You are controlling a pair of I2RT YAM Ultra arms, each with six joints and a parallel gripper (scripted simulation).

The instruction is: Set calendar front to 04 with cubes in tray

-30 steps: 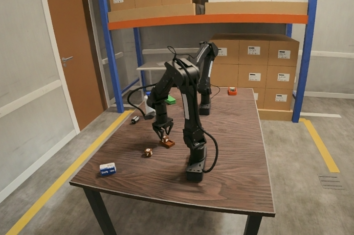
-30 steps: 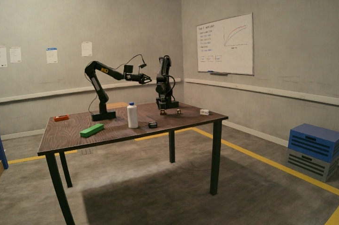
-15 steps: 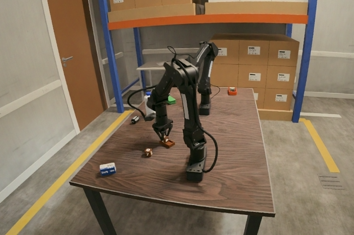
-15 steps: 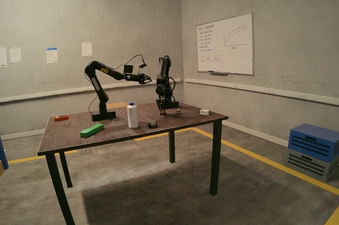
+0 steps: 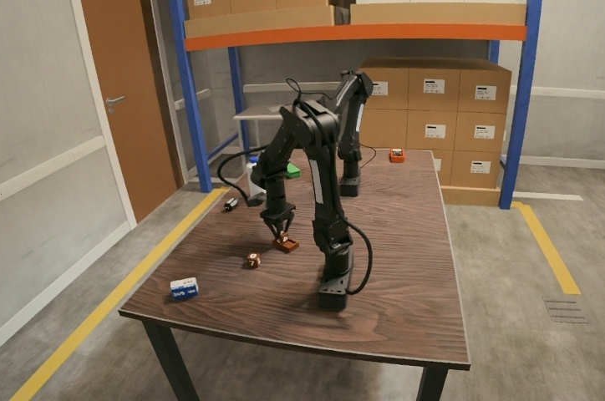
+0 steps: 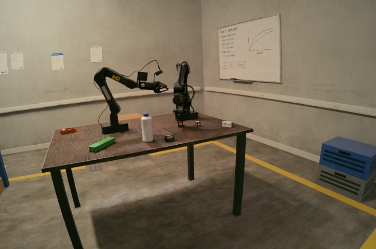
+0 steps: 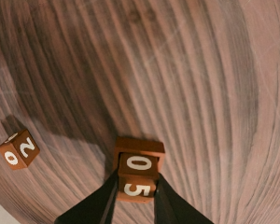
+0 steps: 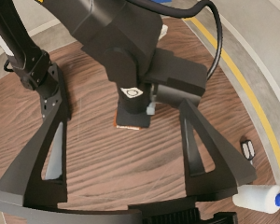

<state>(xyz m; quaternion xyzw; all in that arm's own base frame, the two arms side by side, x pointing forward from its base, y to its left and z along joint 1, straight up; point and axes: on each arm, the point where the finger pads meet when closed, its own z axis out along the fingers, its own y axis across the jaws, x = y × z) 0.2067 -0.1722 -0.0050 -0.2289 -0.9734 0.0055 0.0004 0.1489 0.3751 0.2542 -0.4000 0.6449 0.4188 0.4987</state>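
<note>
Right now my left hand is 20 mm past the brown calendar tray, 10 mm to the right of it and 30 mm above it. From my left hand the other things lie so: black item (250 mm ahead, 240 mm to the right, 20 mm below).
</note>
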